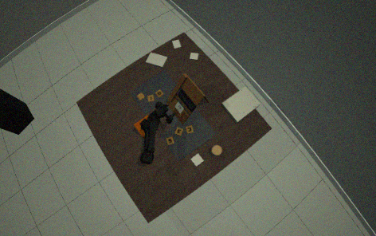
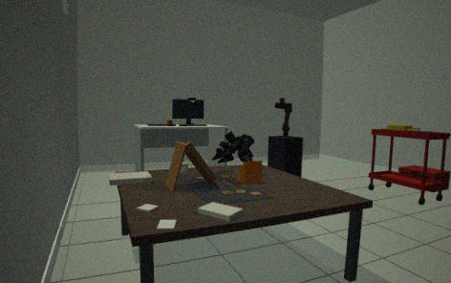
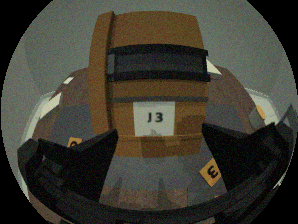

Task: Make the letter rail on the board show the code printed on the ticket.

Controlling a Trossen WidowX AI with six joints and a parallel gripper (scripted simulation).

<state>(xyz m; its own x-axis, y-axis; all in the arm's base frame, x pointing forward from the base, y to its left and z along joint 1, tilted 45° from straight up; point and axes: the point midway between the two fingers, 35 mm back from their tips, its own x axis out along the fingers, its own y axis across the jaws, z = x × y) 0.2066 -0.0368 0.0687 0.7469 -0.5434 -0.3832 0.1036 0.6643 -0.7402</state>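
Right now the tan letter tile is 30 mm behind my gripper tip, 260 mm to the left of it and 150 mm below it. From my gripper tip the other things lie so: white slab: 480 mm ahead, 350 mm to the right, 130 mm below; white ticket: 70 mm ahead, 10 mm to the right, 70 mm below; white pad: 270 mm ahead, 530 mm to the left, 140 mm below.
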